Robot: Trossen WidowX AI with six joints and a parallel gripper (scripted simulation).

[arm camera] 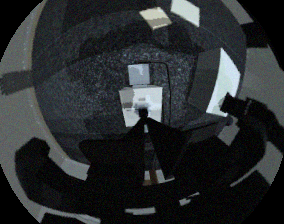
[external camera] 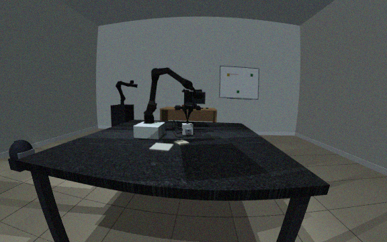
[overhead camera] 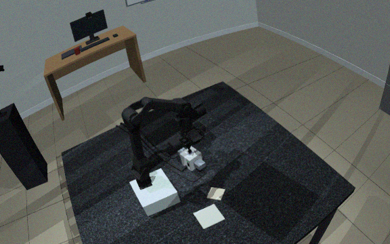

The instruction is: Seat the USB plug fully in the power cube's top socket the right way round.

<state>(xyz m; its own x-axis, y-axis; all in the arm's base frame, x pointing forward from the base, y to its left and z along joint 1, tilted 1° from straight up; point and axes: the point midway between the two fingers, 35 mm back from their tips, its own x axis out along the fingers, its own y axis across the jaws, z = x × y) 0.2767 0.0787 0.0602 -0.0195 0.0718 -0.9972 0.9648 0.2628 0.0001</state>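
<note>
Right now my gripper tip is 20 mm above the dark USB plug. The rest, counted from my gripper tip: yellowish note (250 mm to the right, 110 mm below, 10 mm ahead).
</note>
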